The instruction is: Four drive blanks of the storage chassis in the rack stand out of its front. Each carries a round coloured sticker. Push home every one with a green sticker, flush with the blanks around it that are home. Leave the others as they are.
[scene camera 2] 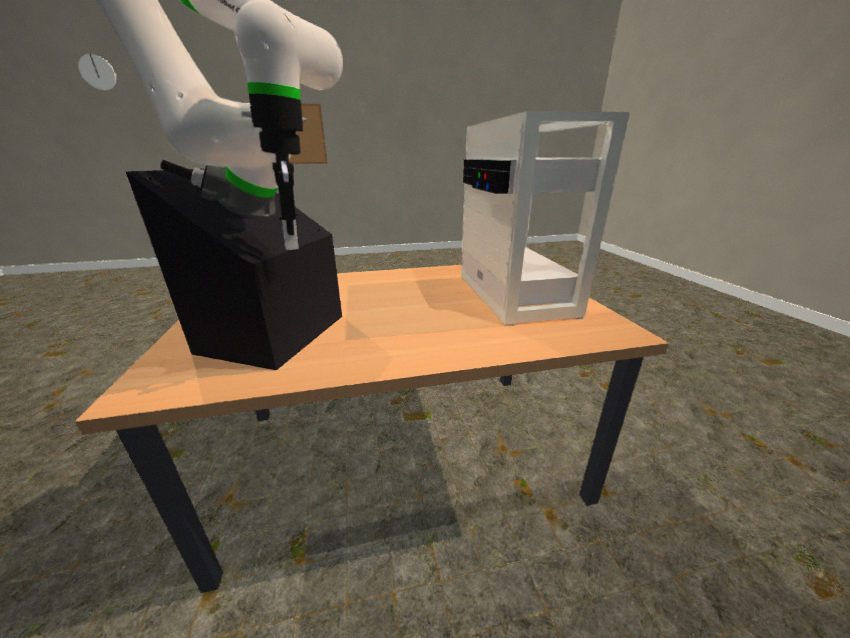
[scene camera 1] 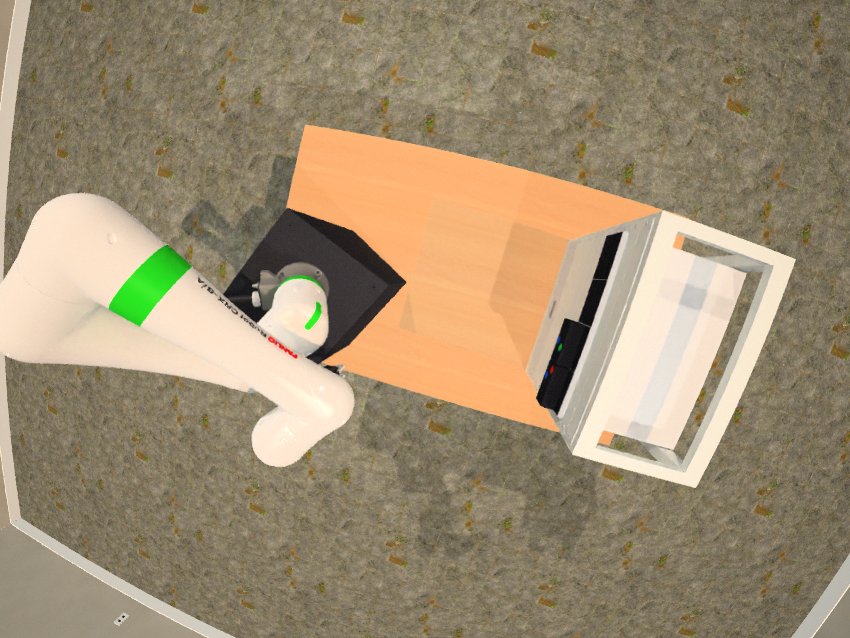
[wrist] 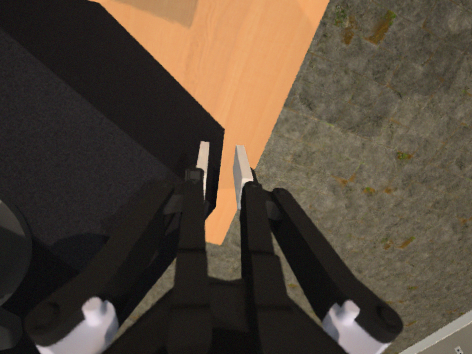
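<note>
The chassis front is a black band high in the white rack (scene camera 1: 734, 374) (scene camera 2: 525, 206). Four black blanks stand out of it in a two-by-two block at its near end. One has a green sticker (scene camera 1: 560, 347) (scene camera 2: 479, 175), upper row; beside it is a red sticker (scene camera 1: 551, 370) (scene camera 2: 485, 176). Below are two blue stickers (scene camera 2: 477, 184) (scene camera 2: 487, 186). My gripper (scene camera 2: 290, 240) (wrist: 221, 156) points down beside the black pedestal, far from the rack. Its fingers are drawn together with a narrow gap, nothing between them. In scene camera 1 the arm mostly hides it.
The black pedestal (scene camera 1: 343, 295) (scene camera 2: 302, 295) (wrist: 100, 100) carries the arm base and stands close beside the fingers. The wooden table (scene camera 1: 439, 274) (scene camera 2: 405, 343) (wrist: 250, 65) lies between pedestal and rack. Its near edge passes below the fingers. A white box (scene camera 2: 549, 288) sits low in the rack.
</note>
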